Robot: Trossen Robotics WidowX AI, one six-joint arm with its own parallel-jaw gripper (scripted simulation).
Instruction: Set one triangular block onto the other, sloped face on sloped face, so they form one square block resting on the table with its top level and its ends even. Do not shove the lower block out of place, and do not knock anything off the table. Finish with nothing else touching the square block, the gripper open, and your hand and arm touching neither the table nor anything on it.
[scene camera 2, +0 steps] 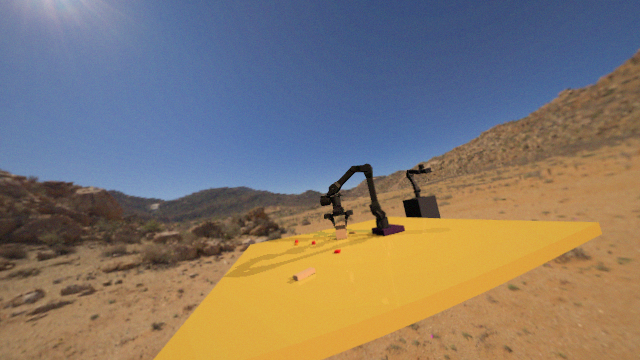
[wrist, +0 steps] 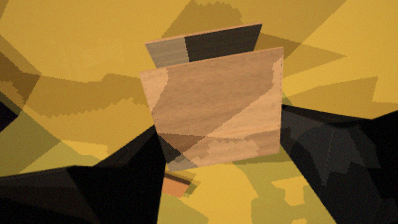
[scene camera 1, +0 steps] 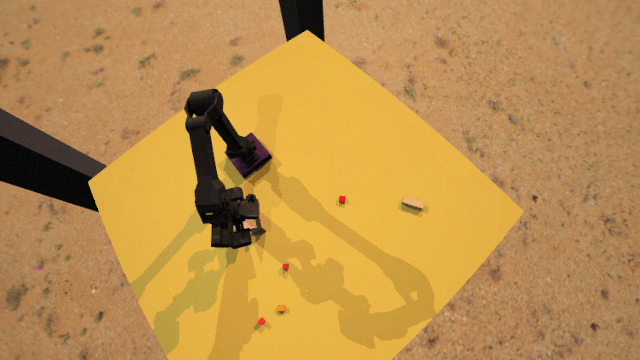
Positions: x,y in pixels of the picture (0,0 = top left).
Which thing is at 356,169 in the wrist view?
My gripper.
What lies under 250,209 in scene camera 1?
My gripper.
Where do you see a triangular wooden block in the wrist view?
219,110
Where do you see a triangular wooden block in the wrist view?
242,38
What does my gripper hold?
A triangular wooden block.
